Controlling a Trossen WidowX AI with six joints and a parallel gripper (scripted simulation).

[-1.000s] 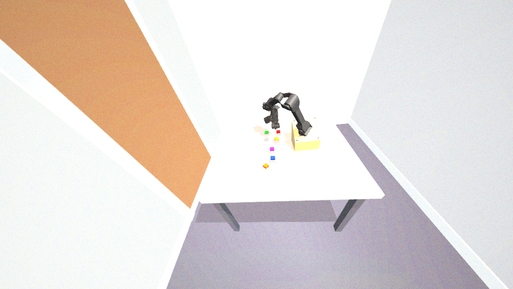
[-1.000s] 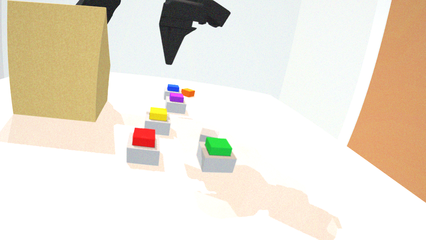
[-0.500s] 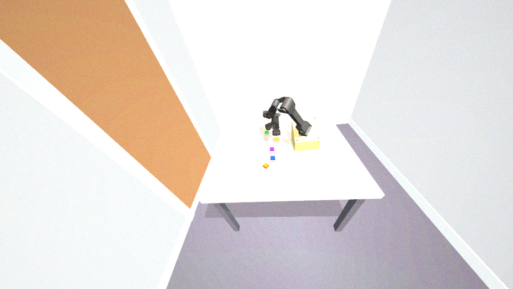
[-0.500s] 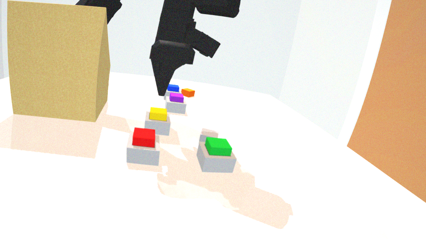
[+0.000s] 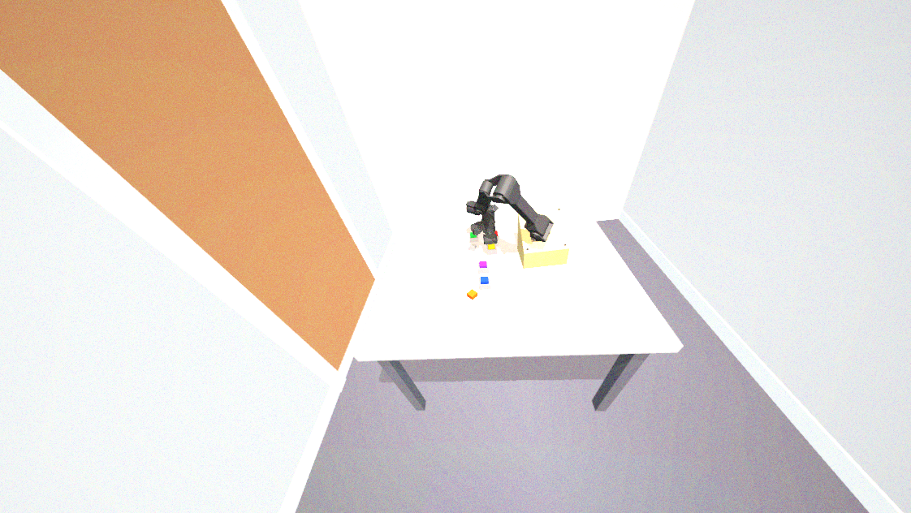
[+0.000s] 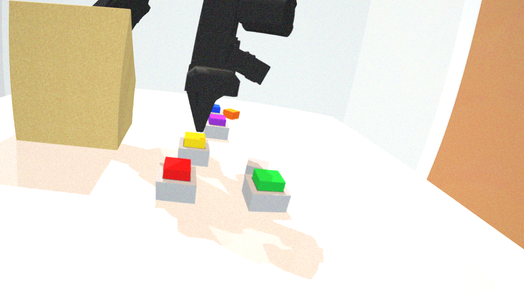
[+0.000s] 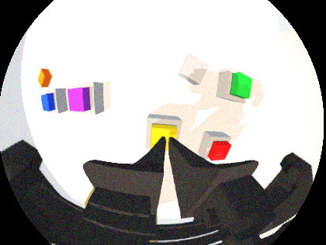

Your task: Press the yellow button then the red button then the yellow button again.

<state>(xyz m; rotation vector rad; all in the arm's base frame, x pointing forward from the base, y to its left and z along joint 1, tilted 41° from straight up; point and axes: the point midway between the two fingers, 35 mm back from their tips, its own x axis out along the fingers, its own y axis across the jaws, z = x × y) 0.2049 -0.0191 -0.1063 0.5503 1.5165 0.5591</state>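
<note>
Now: gripper tip 10 mm past the yellow button and 20 mm above it. Also, from my gripper tip: purple button (40 mm ahead, 130 mm to the left, 20 mm below); then red button (30 mm behind, 100 mm to the right, 20 mm below); then green button (80 mm ahead, 110 mm to the right, 20 mm below).
</note>
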